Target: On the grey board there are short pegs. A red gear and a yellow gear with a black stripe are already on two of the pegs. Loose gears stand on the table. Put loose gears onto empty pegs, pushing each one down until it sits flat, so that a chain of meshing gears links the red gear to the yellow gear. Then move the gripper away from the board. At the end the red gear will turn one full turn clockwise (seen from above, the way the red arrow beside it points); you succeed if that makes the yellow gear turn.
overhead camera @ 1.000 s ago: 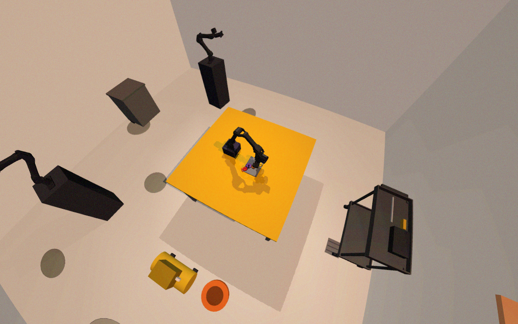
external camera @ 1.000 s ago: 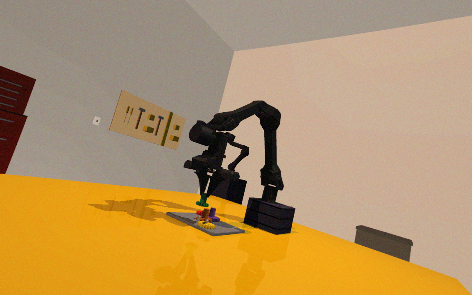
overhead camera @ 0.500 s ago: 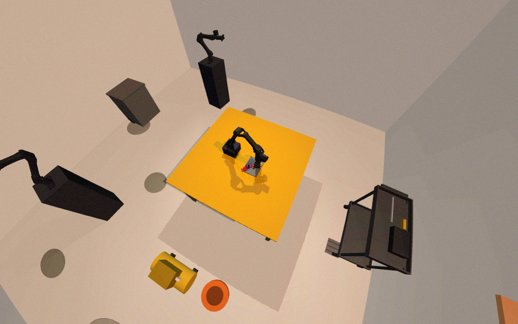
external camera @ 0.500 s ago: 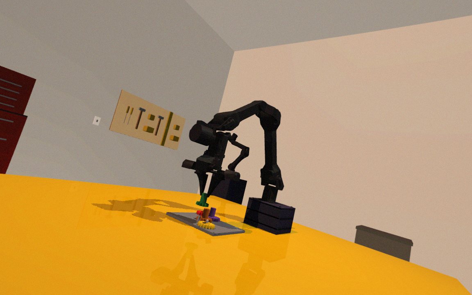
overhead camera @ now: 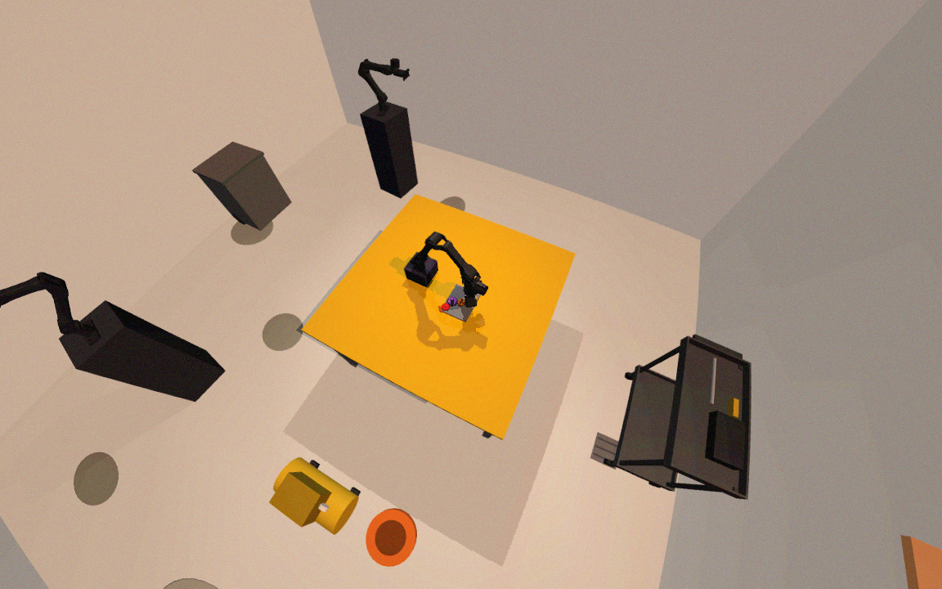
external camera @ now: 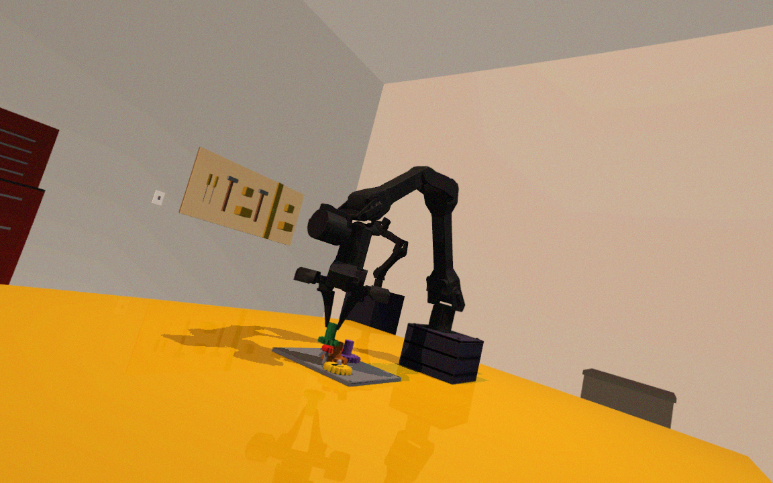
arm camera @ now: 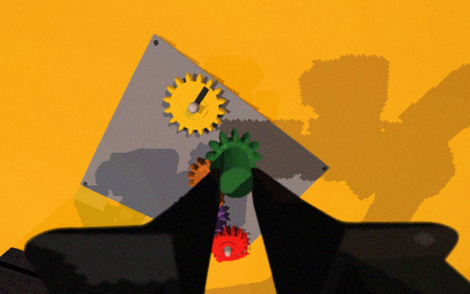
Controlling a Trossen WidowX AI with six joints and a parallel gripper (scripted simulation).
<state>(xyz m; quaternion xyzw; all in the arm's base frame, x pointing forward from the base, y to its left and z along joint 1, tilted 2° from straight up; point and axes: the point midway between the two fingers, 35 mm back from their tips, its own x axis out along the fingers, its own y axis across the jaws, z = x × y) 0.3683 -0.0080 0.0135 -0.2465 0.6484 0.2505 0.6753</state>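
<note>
My gripper tip is 4 cm past the orange gear, 2 cm to the left of it and 5 cm above it. Round my gripper tip: green gear (1 cm below); then red gear (11 cm behind, 9 cm to the right, 6 cm below); then purple gear (10 cm behind, 4 cm to the right, 5 cm below).
</note>
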